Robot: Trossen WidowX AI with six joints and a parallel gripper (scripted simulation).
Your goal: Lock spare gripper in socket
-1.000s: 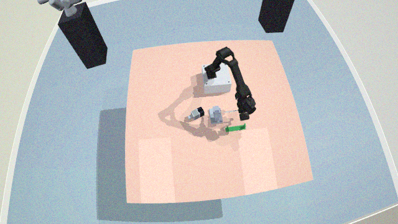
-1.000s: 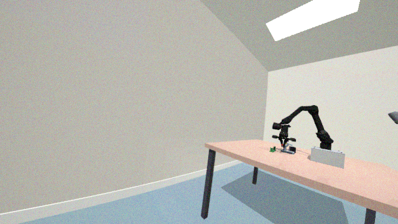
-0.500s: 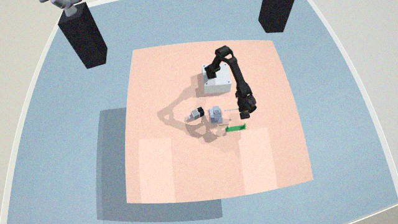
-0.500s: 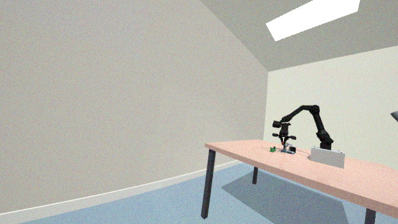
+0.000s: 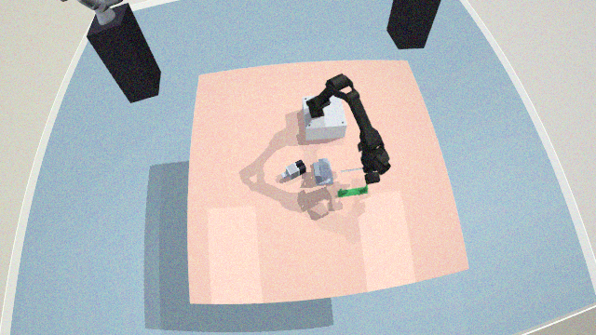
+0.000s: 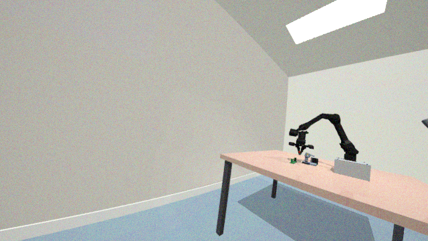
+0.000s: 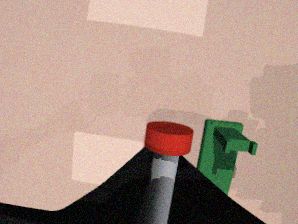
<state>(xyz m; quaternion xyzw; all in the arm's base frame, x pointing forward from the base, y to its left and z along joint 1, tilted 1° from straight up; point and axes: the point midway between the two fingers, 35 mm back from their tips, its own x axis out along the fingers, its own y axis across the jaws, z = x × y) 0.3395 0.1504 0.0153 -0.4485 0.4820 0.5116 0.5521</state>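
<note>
The green cradle lies 7 cm to the right of my gripper tip, 7 cm below it and 5 cm ahead of it. Round my gripper tip: spare gripper (32 cm to the right, 9 cm behind, 6 cm below); then mount socket (18 cm to the right, 6 cm behind, 4 cm below).
</note>
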